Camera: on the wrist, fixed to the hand. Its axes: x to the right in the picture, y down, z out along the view.
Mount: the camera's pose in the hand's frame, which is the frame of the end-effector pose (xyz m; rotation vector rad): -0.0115 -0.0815 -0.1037 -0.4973 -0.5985 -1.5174
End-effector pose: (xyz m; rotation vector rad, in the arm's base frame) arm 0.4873 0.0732 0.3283 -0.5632 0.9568 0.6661
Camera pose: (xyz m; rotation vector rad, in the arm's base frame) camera 0.4851 -0.0565 0.3017 -1.2138 -0.3473 -0.3508
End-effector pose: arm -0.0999 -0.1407 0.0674 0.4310 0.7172 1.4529
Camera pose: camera -0.1089 -0.1759 -0.0599 -0.1279 0.0383 -0.0096
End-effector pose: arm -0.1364 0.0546 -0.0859 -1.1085 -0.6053 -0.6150
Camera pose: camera -0.1884 -0.0668 -0.0772 -1.1387 -1.9334 -1.8158
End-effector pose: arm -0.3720 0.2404 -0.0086 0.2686 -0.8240 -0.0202
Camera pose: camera -0.2974 0.1868 -0.1039 0.3636 -0.9933 -1.7708
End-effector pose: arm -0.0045 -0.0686 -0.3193 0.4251 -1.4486 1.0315
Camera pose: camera 0.1233 -0.0342 -0.3176 1.2311 -1.2855 -0.7059
